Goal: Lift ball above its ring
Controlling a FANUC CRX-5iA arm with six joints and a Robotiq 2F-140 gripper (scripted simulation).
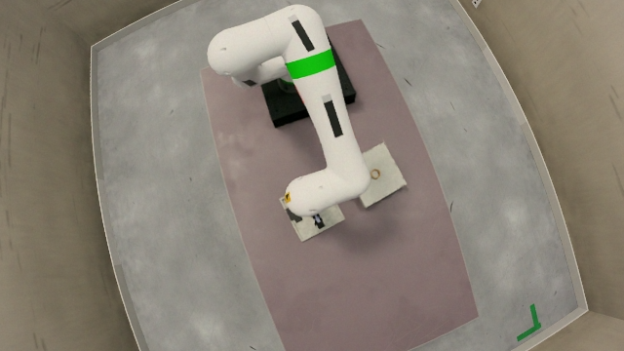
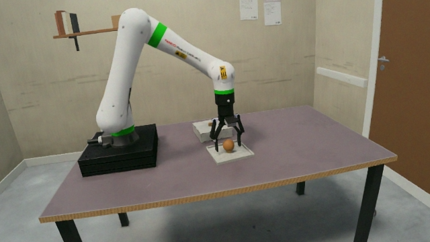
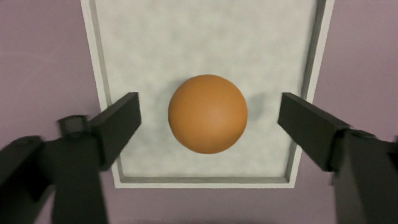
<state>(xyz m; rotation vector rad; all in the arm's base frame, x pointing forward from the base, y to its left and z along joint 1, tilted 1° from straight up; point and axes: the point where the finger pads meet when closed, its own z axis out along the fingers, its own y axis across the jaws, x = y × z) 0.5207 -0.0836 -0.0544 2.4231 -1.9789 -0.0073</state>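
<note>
The tray is 40 mm below my hand. Round my hand: raised white block: 270 mm to the left, 50 mm behind; ball: right at my hand.
</note>
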